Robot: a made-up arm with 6 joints.
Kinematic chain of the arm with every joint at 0, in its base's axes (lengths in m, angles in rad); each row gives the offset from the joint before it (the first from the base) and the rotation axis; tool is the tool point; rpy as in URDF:
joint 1: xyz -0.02 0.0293 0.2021 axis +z
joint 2: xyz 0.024 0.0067 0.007 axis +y
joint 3: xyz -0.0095 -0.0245 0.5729 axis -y
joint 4: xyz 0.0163 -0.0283 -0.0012 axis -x
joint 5: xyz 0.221 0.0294 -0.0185 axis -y
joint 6: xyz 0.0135 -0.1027 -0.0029 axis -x
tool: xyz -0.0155 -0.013 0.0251 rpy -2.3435 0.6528 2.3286
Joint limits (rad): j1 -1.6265..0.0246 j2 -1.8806..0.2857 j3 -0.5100..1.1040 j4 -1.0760..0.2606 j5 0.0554..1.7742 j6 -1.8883..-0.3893
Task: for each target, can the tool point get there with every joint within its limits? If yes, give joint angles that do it. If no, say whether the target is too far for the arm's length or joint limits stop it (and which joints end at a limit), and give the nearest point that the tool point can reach.
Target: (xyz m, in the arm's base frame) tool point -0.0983 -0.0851 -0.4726
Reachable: no: joint limits stop it (at a limit: joint 1, joint 2, joint 3, joint 4, joint 6) | nearest point -0.3992 -0.0513 0.2243 | short by 0.760 m
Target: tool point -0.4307 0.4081 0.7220
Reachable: yes | joints -0.9904 -1.0658 0.9602 -0.2651 0.9505 -1.4061
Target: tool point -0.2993 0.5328 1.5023
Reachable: no: too far | nearest point -0.1769 0.3121 0.9606 | short by 0.598 m
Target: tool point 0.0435 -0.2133 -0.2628
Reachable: no: joint limits stop it (at a limit: joint 1, joint 2, joint 3) | nearest point -0.3991 -0.0561 0.2257 | short by 0.678 m
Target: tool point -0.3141 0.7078 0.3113
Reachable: yes | joints -1.3656 -1.6606 0.8005 0.1499 0.5619 -1.3708
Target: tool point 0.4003 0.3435 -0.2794
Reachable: no: joint limits stop it (at a limit: joint 1, joint 2, joint 3, joint 4, joint 5, joint 6) | nearest point -0.0529 0.4025 0.2368 | short by 0.689 m
